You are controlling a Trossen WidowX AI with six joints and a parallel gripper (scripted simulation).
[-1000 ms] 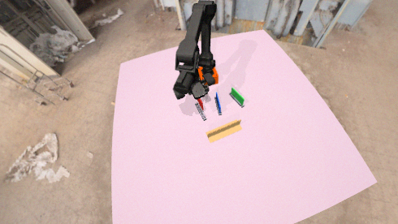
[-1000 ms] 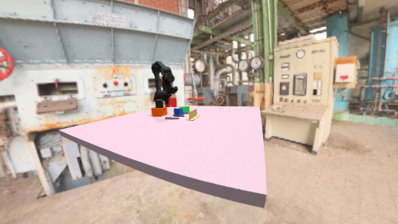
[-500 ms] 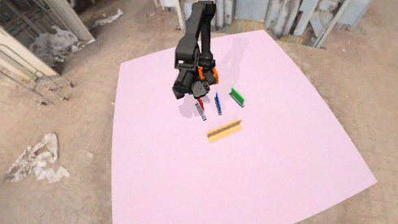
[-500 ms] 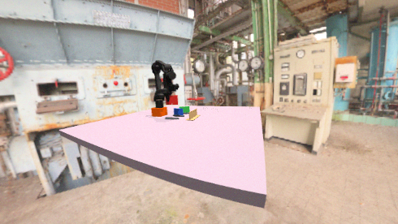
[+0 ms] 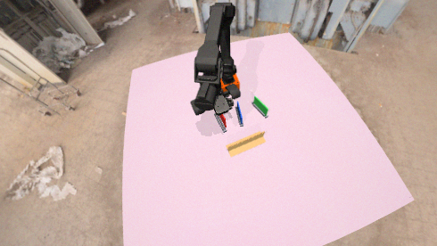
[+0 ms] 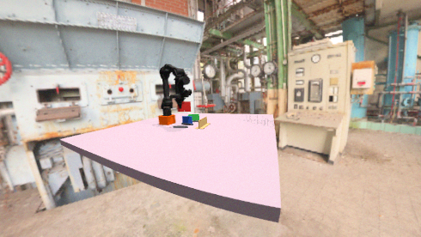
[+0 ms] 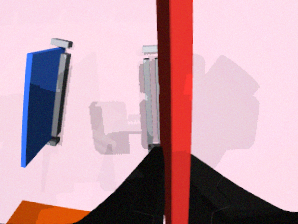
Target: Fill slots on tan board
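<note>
Right now my gripper tip is 13 cm short of the tan board, 8 cm to the right of it and 12 cm above it. Round my gripper tip: blue board: 2 cm behind, 11 cm to the left, 12 cm below; then red board: 3 cm ahead; then green board: 1 cm behind, 22 cm to the left, 12 cm below.
</note>
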